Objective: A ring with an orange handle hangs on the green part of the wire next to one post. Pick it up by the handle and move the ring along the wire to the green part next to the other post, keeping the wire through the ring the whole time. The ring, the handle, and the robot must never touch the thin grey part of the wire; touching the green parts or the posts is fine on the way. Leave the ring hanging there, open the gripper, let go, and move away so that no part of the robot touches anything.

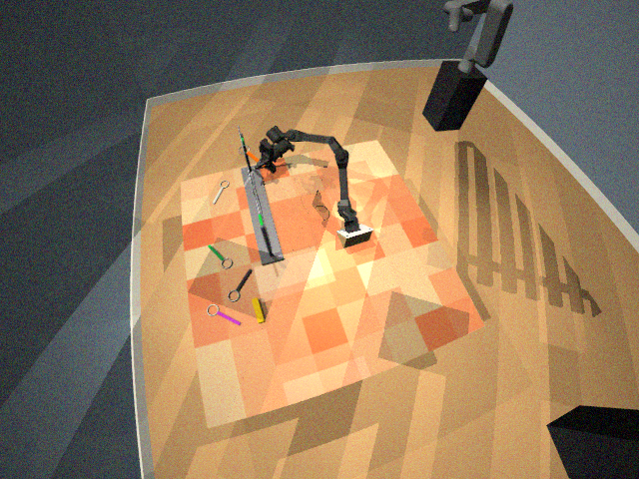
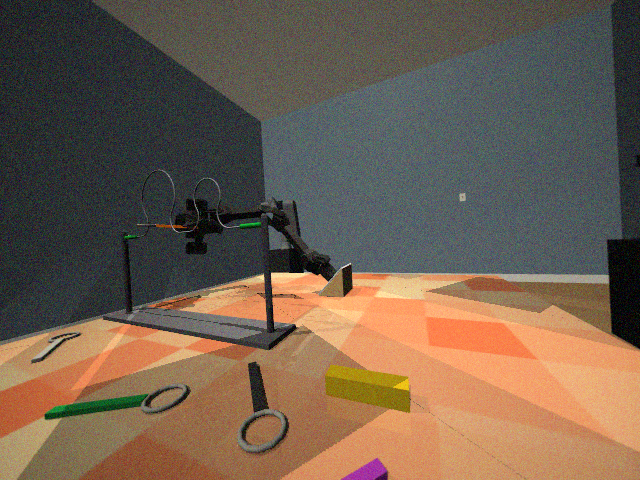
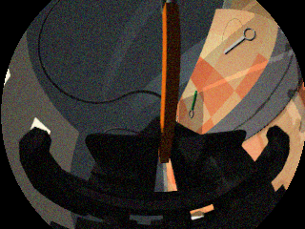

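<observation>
Right now my gripper tip is 1 cm short of the ring with orange handle, 9 cm to the left of it and 1 cm below it. The rest, counted from my gripper tip: yellow block: 11 cm ahead, 58 cm to the left, 26 cm below.
</observation>
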